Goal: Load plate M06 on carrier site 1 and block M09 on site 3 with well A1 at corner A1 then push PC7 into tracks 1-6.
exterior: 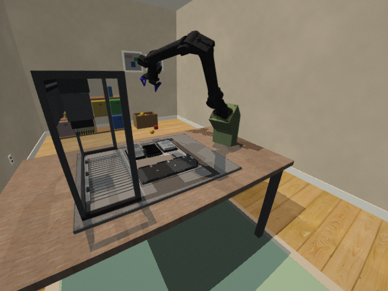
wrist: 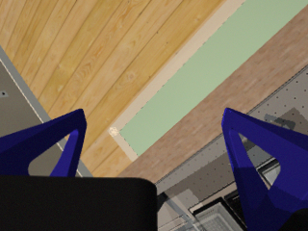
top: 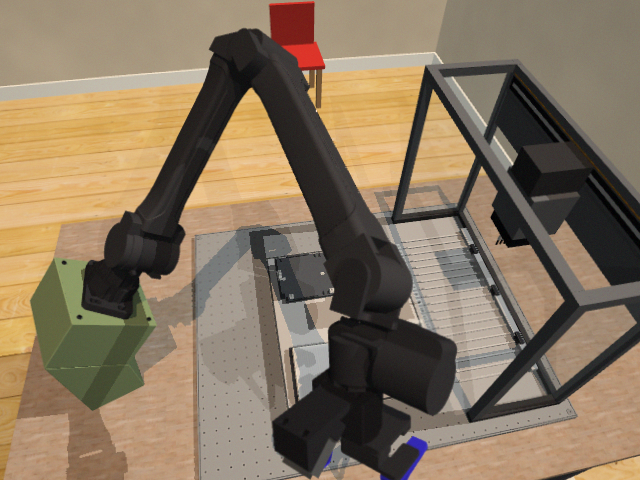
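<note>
Now: the clear 96-well plate M06 36 cm below my hand, 30 cm to the left of it and 21 cm ahead of it. Also, from my hand: white 384-well plate M60 (36 cm below, 28 cm to the left, 1 cm behind); nest S2 (37 cm below, 30 cm to the left, 11 cm ahead); nest S3 (37 cm below, 30 cm to the left, 21 cm ahead).
</note>
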